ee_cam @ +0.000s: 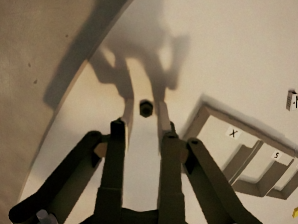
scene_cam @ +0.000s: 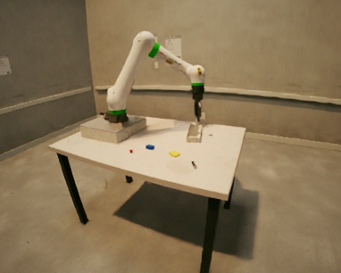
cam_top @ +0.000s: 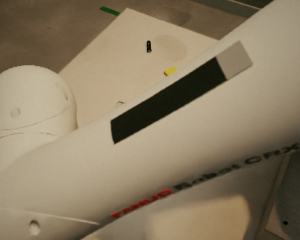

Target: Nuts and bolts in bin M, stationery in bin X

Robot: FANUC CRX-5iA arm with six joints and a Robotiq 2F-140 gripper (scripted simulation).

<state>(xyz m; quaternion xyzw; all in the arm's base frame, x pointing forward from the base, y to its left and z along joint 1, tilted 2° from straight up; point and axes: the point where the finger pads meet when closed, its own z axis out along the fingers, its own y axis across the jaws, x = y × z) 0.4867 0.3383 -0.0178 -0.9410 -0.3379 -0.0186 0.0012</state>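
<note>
My gripper is now 40 mm above the black nut. Round my hand: yellow pad (490 mm to the right, 80 mm ahead, 40 mm below); pale bin (180 mm to the right, 60 mm ahead, 20 mm below); grey item (160 mm ahead, 140 mm to the right, 30 mm below).
</note>
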